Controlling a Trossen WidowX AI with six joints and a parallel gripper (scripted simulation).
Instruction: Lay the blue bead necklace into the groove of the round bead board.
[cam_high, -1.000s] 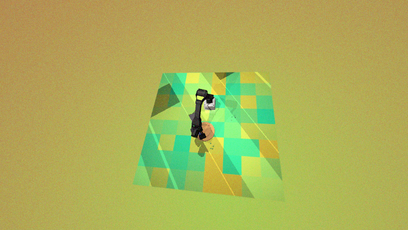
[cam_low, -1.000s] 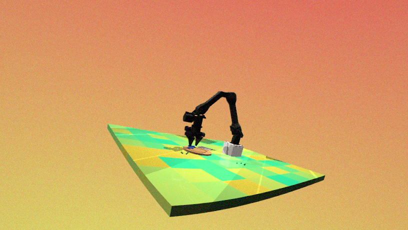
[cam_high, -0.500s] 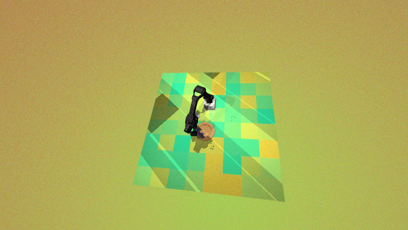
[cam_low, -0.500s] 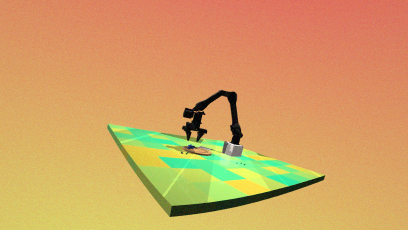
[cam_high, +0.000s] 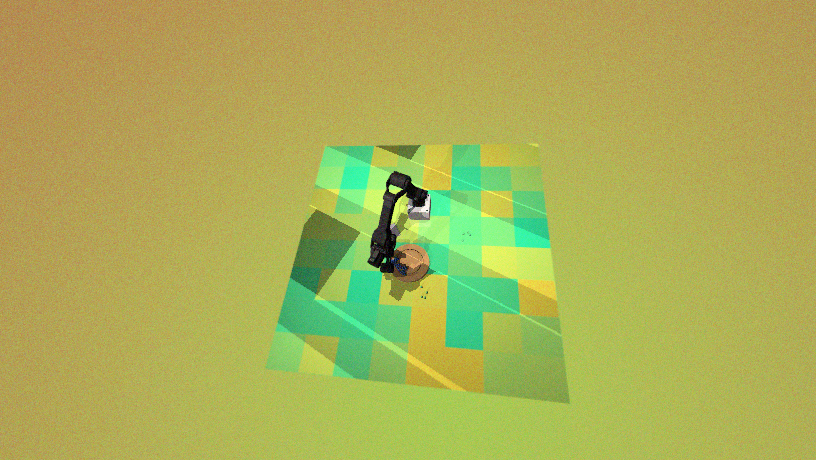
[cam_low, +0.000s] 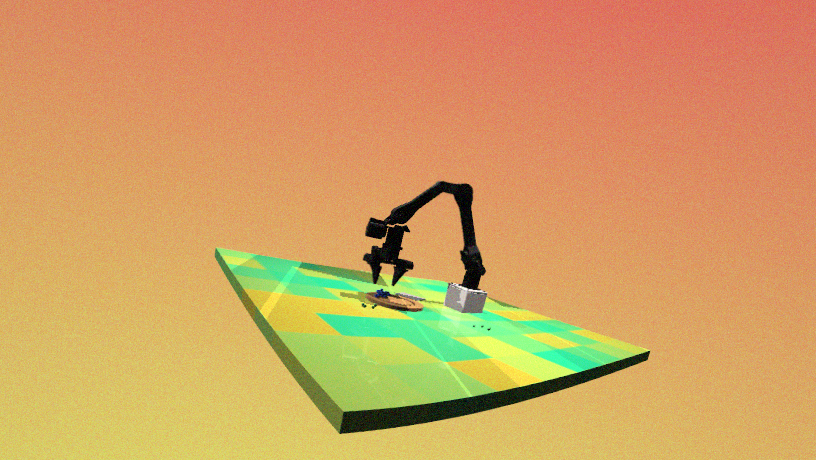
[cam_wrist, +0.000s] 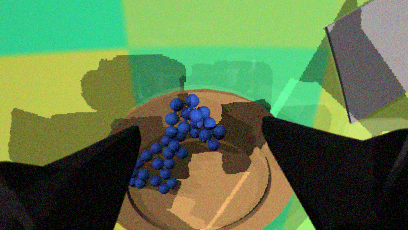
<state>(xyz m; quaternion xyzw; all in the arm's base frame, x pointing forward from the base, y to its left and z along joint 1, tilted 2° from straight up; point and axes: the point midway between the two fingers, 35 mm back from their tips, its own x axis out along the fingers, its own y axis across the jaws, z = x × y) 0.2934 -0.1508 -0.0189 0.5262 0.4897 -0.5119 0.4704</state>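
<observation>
The round bead board is 8 cm to the left of my gripper tip, 3 cm below it and 1 cm ahead of it. The rest, counted from my gripper tip: flat grey piece 16 cm behind, 4 cm below, 2 cm to the right.
</observation>
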